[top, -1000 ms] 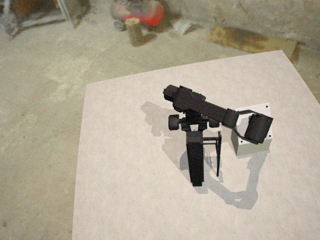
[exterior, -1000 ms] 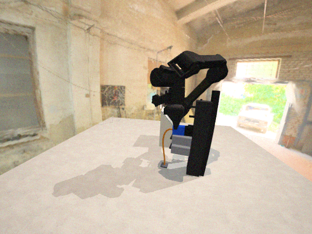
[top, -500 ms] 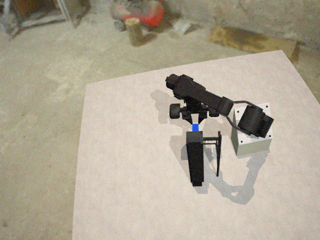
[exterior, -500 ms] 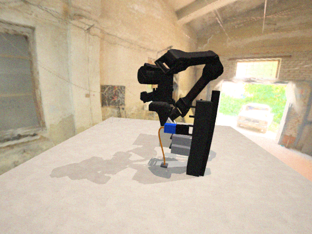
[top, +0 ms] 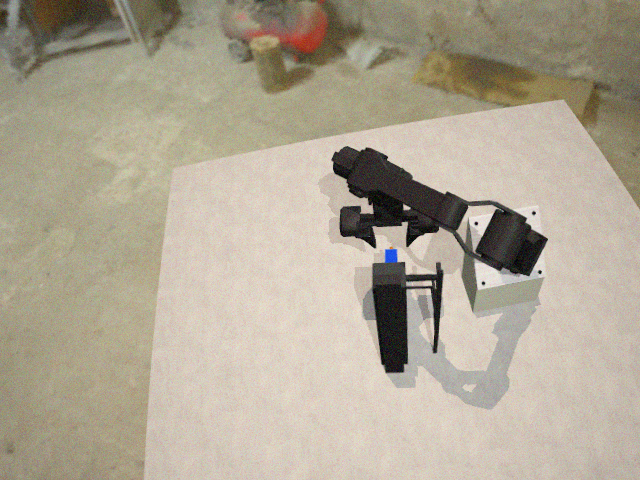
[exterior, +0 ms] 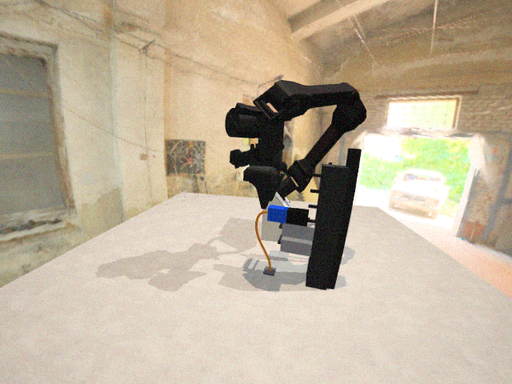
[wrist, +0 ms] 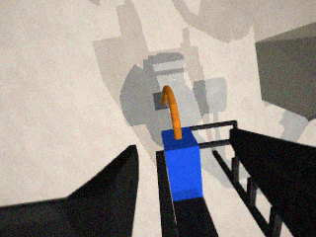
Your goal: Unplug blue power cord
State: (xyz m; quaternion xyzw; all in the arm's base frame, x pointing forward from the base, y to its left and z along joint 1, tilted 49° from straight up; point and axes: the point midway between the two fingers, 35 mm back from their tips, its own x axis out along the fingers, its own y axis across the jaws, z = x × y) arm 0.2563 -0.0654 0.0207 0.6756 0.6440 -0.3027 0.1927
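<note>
Now: the blue plug 5 cm to the left of my gripper tip, 1 cm below it and 1 cm ahead of it.
</note>
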